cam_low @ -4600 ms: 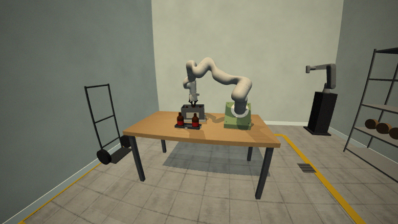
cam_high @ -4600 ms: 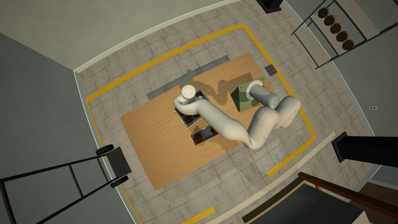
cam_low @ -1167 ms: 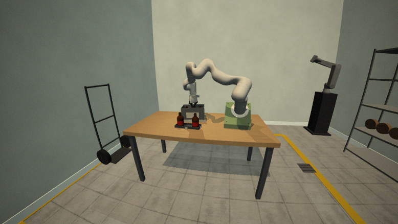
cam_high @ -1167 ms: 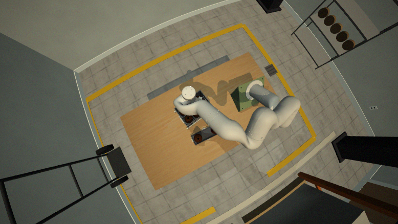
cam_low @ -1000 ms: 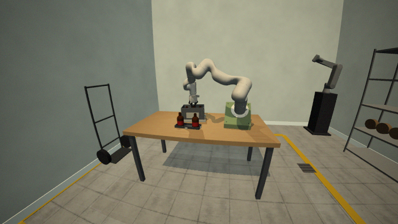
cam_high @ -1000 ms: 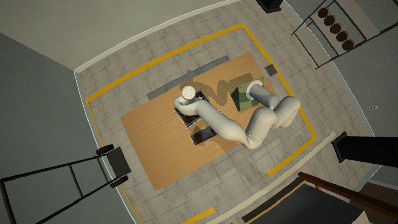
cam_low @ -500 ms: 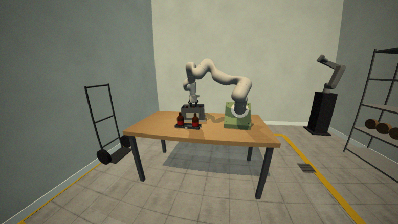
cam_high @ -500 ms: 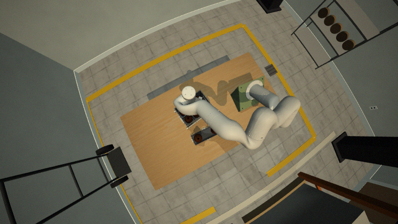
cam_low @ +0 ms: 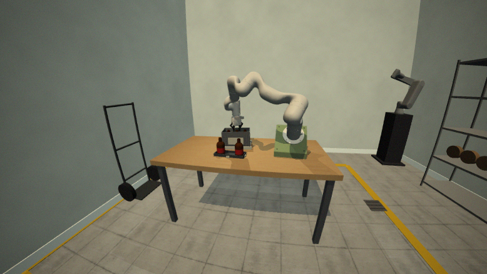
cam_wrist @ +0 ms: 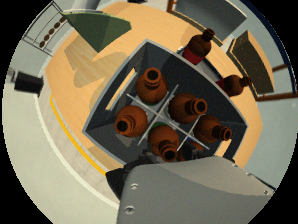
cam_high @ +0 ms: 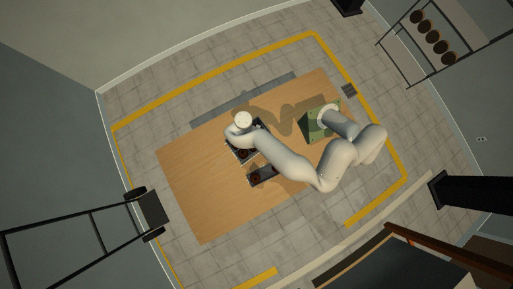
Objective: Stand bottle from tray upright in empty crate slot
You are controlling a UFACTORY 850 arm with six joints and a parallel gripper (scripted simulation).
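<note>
Right now the grey crate is 8 cm below my hand, 4 cm to the left of it and 1 cm behind it. From my hand the other things lie so: dark tray (29 cm to the left, 15 cm below, 2 cm behind).
</note>
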